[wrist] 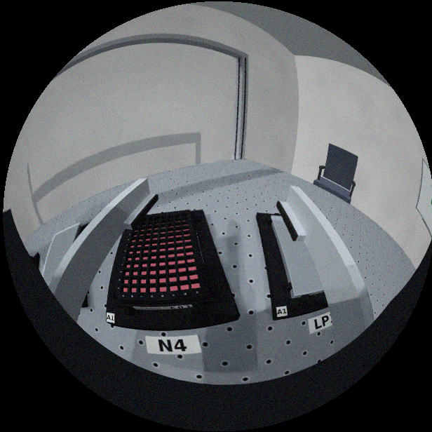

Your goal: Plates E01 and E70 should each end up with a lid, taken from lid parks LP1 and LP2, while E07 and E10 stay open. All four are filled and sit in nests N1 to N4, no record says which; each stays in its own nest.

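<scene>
A black plate (pixel 161 256) with pink-red wells lies in nest N4 (pixel 220 309), its wells showing with no lid over them. A strip on its front side is too foreshortened to read surely. To the right, a pale, clear lid (pixel 301 280) lies on a black lid park (pixel 276 282) marked LP; its number is cut off. My gripper (pixel 216 189) is open and empty. Its left finger stands over the left rear of the plate, its right finger over the lid park, hiding part of the lid. Plates E07, E10 and E70 cannot be identified here.
A pale, flat piece (pixel 60 245) on a black base shows partly behind the left finger; I cannot tell what it is. The perforated table top (pixel 225 350) carries the N4 label (pixel 173 345) at the front. A dark chair (pixel 341 166) stands beyond the table at the right.
</scene>
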